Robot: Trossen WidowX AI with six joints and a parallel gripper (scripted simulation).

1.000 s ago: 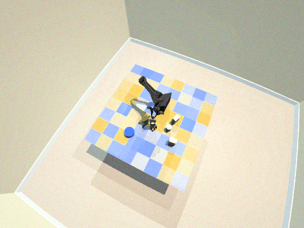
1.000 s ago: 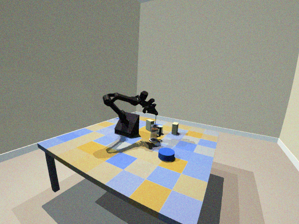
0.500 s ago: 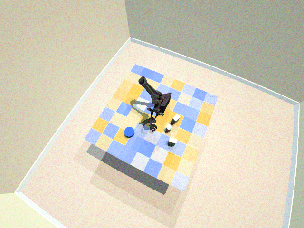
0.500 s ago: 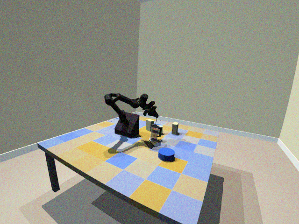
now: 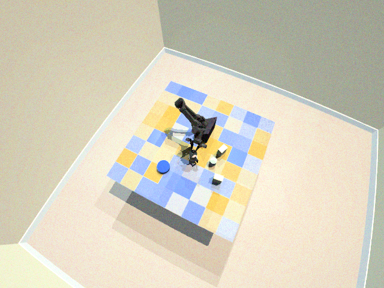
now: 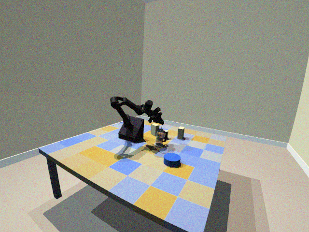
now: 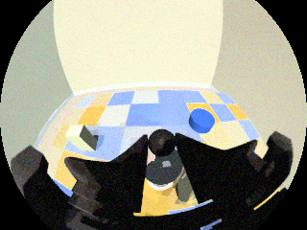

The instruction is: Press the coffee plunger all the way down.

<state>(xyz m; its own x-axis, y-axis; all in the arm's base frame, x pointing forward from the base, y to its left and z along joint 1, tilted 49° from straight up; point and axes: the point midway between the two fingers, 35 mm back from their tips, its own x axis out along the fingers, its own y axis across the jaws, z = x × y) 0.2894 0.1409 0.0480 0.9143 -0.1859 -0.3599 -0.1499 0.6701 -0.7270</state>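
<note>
Now: the coffee press 11 cm below my gripper tip, 1 cm to the left of it and 1 cm behind it.
</note>
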